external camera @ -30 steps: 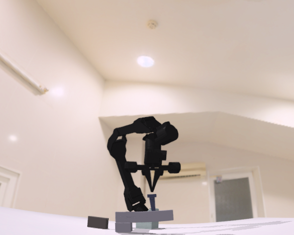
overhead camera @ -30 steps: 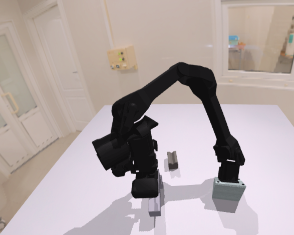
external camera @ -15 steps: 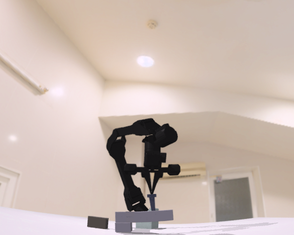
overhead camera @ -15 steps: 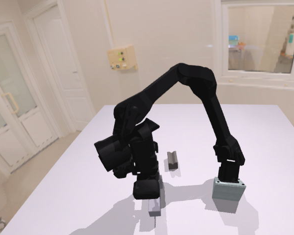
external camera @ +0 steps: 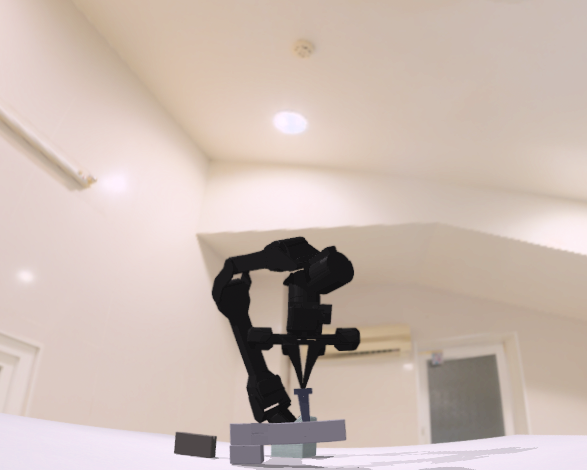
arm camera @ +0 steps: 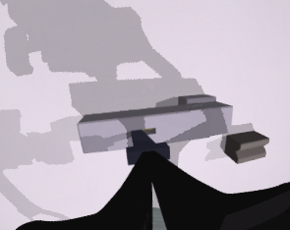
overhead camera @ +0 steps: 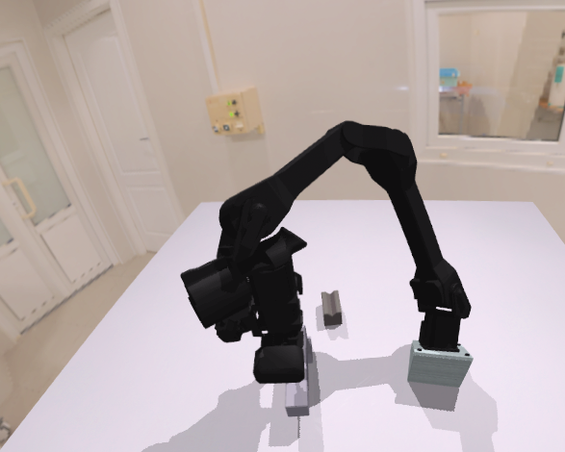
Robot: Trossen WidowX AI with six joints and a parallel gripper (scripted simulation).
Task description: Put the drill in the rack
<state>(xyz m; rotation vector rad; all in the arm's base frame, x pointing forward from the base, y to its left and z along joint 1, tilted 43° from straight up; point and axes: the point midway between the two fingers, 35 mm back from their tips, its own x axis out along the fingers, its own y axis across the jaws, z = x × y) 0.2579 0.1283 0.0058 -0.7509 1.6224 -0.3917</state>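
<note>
Right now my gripper tip is 3 cm above the blue key. The rest, counted from my gripper tip: housing: 9 cm below, 3 cm to the right; rack: 21 cm to the right, 12 cm below, 3 cm behind; drill: 8 cm below, 5 cm to the right, 1 cm ahead.
</note>
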